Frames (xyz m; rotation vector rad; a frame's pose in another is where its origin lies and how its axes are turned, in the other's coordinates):
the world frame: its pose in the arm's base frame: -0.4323 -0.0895 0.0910 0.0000 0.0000 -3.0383
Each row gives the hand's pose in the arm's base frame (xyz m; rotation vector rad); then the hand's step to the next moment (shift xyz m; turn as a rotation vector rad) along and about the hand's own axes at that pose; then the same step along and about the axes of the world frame.
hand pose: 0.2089 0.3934 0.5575 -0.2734 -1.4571 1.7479
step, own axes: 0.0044 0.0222 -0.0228 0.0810 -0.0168 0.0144
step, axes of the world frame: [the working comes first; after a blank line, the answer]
step, axes of the arm's base frame: 0.0016 0.0196 -0.0254 -0.0531 0.0461 0.0459

-0.0036 -0.0194 -0.0254 0.0481 -0.0513 0.0459
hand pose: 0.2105 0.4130 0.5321 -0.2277 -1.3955 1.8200
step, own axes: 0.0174 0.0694 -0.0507 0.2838 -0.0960 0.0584
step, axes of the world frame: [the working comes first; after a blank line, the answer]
step, axes of the arm's base frame: -0.0157 0.0447 -0.0738 -0.1726 0.1580 0.1960

0.0110 -0.0461 -0.0738 0.1554 -0.1749 0.1960
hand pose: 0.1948 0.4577 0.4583 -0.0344 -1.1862 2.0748
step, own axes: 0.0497 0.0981 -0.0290 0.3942 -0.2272 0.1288
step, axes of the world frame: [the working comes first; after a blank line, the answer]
step, axes of the arm's base frame: -0.0828 0.0215 -0.0750 -0.2025 0.2129 0.3705

0.0801 -0.0300 -0.0750 0.1795 -0.2326 0.3705
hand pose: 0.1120 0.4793 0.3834 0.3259 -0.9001 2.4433
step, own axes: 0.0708 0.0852 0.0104 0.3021 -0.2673 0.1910
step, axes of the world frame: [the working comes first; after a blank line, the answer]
step, axes of the arm's base frame: -0.1050 -0.0352 -0.0105 -0.1006 0.1629 0.4032

0.1081 0.0242 -0.0105 0.0832 -0.1724 0.4032
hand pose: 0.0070 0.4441 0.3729 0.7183 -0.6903 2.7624
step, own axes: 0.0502 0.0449 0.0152 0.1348 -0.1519 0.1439
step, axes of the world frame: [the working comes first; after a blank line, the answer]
step, axes of the arm's base frame: -0.0507 -0.0426 0.0196 -0.0110 0.0724 0.2379

0.0548 0.0371 0.0196 0.0035 -0.0732 0.2379
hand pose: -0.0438 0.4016 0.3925 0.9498 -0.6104 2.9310
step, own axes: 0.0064 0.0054 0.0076 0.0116 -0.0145 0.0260
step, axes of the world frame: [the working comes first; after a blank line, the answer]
step, axes of the arm's base frame: -0.0016 -0.0085 0.0073 0.0069 0.0026 0.0311

0.0024 0.0083 0.0073 -0.0071 -0.0019 0.0311
